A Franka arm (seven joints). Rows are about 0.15 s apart.
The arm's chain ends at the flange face. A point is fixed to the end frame.
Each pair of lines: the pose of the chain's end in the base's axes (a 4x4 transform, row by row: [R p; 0 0 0 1], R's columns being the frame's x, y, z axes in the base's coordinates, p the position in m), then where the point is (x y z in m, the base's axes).
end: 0.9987 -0.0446 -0.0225 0.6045; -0.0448 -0.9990 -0.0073 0.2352; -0.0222 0.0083 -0.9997 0.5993; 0 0 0 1
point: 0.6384 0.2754 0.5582
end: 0.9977 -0.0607 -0.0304 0.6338; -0.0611 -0.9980 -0.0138 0.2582; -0.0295 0.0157 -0.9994 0.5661; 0 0 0 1
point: 0.6681 0.2975 0.5245
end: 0.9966 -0.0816 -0.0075 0.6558; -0.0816 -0.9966 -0.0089 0.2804; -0.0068 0.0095 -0.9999 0.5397; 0 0 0 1
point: 0.6918 0.3192 0.4991
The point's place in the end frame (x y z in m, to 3 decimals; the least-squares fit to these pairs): 0.033 -0.042 0.040
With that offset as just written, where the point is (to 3 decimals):
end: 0.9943 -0.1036 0.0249 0.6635; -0.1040 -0.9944 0.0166 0.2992; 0.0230 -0.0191 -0.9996 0.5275; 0 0 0 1
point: 0.702 0.338 0.489
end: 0.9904 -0.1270 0.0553 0.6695; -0.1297 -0.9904 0.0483 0.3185; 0.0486 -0.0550 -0.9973 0.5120; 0 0 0 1
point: 0.710 0.358 0.476
